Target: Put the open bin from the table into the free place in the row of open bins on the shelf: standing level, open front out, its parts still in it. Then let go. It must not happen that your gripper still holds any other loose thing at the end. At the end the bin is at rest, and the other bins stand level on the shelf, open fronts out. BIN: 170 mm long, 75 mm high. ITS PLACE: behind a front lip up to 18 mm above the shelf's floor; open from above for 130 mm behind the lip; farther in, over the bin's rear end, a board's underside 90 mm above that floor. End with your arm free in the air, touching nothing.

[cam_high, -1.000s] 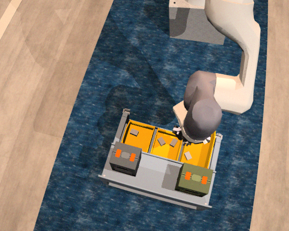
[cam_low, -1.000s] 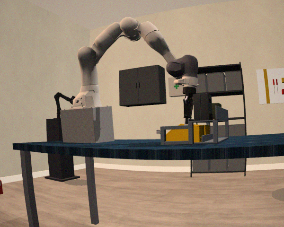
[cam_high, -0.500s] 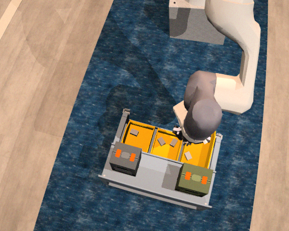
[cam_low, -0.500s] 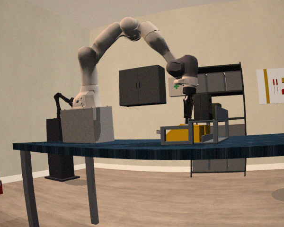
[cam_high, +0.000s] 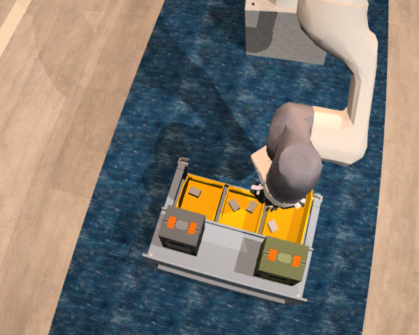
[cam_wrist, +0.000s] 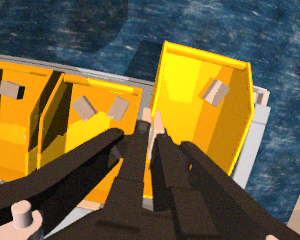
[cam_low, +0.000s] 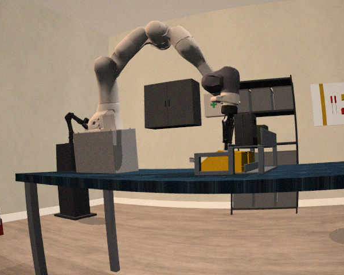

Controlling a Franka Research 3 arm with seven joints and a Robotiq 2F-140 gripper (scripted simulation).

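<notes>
Now: hand 15 cm short of the green case, 6 cm below it and 4 cm to the right of it. The rest, counted from my hand: grey case (19 cm to the right, 14 cm ahead, 7 cm above).
</notes>
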